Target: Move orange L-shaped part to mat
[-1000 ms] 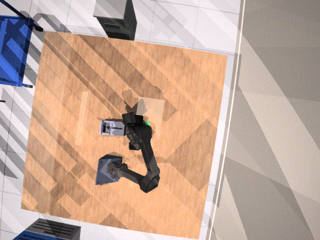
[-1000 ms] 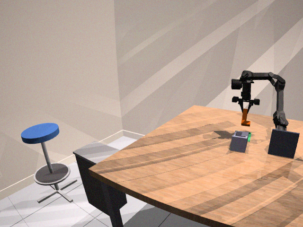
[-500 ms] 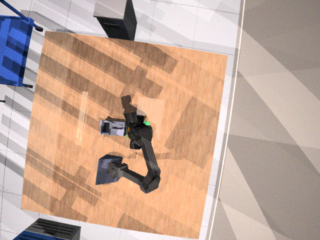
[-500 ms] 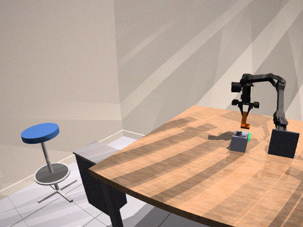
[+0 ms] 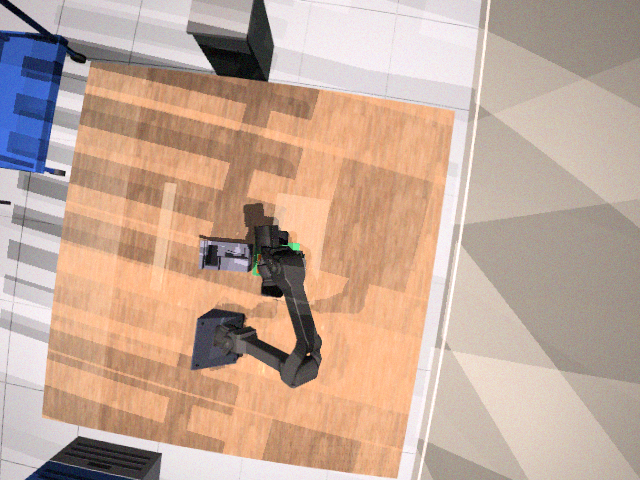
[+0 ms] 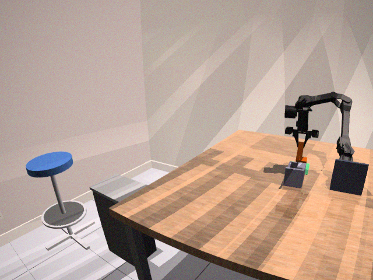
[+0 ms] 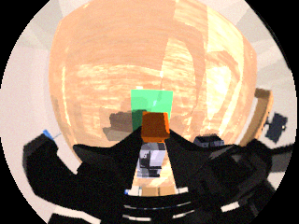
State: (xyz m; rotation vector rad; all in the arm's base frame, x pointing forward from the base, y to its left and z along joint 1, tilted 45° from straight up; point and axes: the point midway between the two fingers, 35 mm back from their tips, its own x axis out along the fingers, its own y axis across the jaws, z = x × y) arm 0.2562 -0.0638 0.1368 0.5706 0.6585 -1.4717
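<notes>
Right now my gripper tip is 2 cm to the right of the green mat and 12 cm above it. Also, from my gripper tip: orange L-shaped part: 2 cm behind, 3 cm to the left, 3 cm below.
</notes>
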